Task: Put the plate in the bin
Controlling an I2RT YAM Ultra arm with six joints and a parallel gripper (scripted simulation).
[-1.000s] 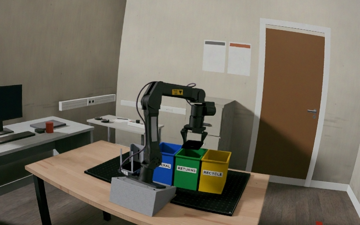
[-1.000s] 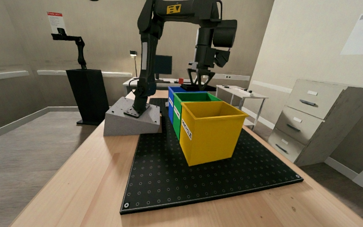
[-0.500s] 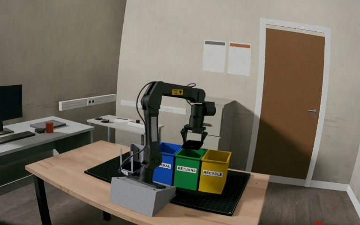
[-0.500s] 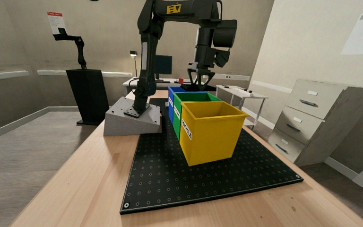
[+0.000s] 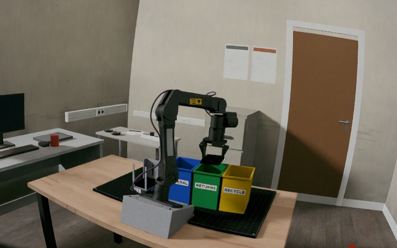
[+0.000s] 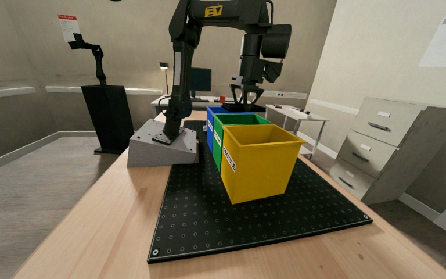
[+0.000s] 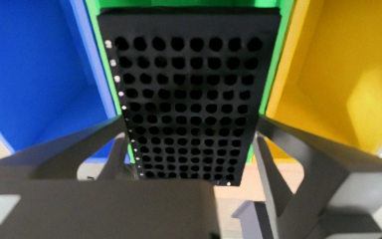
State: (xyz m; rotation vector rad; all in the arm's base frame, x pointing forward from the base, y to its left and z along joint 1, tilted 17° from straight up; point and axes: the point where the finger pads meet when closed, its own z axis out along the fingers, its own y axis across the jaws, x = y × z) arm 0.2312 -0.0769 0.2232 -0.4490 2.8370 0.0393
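Now: hand 130 mm above the green returns bin. Also, from my hand: yellow recycle bin (50 mm ahead, 120 mm to the right, 130 mm below); blue bin (40 mm behind, 130 mm to the left, 130 mm below); black 96-well plate (right at my hand).
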